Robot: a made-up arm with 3 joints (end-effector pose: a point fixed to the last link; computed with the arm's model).
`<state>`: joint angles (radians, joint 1 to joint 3).
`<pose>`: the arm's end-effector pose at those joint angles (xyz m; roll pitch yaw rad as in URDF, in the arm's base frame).
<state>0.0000 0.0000 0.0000</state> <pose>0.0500 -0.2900 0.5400 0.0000 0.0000 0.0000</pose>
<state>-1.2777 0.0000 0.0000</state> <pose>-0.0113 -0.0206 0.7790 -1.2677 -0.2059 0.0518</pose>
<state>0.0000 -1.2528 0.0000</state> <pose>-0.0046 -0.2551 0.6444 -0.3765 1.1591 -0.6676</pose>
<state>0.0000 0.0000 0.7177</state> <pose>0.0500 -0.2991 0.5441 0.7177 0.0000 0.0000</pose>
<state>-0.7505 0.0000 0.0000</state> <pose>0.0170 -0.1684 0.7259 -0.7394 -0.1303 -0.0024</pose>
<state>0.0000 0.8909 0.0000</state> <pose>0.1402 -0.2952 0.5381 -0.2113 -0.8286 0.3723</pose>
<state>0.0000 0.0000 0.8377</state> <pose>0.0500 -0.3008 0.5441 0.8377 0.0000 0.0000</pose>
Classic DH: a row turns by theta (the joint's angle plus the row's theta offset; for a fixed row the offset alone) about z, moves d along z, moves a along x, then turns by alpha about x. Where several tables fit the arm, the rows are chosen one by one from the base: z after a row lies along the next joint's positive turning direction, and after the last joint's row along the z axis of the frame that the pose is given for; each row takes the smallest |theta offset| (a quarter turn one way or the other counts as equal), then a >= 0, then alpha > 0; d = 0 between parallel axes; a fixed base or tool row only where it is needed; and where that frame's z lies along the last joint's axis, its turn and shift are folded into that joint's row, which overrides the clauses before.
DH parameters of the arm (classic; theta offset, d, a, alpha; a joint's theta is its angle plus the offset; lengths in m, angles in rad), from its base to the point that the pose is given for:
base (fixed): -1.4053 0.4738 -0.0049 -1.5035
joint 1: 1.2528 0.1233 -0.0557 1.7565
joint 2: -0.1149 0.3255 0.1053 -1.6191
joint 3: -1.2718 -0.0484 -0.01 1.5708
tool (fixed): 1.5708 0.01 0 0

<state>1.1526 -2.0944 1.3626</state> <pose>0.0753 -0.3167 0.3367 -2.5118 0.4777 2.3991</pose>
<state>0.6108 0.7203 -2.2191</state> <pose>0.1463 -0.2623 0.3213 -1.5880 -0.6039 -0.1608</pose>
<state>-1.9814 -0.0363 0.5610</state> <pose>-0.0462 0.1872 0.7242 -1.4178 -0.2694 0.1422</pose>
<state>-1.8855 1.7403 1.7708</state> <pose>0.1041 0.2461 0.7621 0.2603 0.6915 1.7386</pose>
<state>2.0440 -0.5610 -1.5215</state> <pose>-0.0295 0.0459 0.1855 0.5426 -0.0535 0.8511</pose>
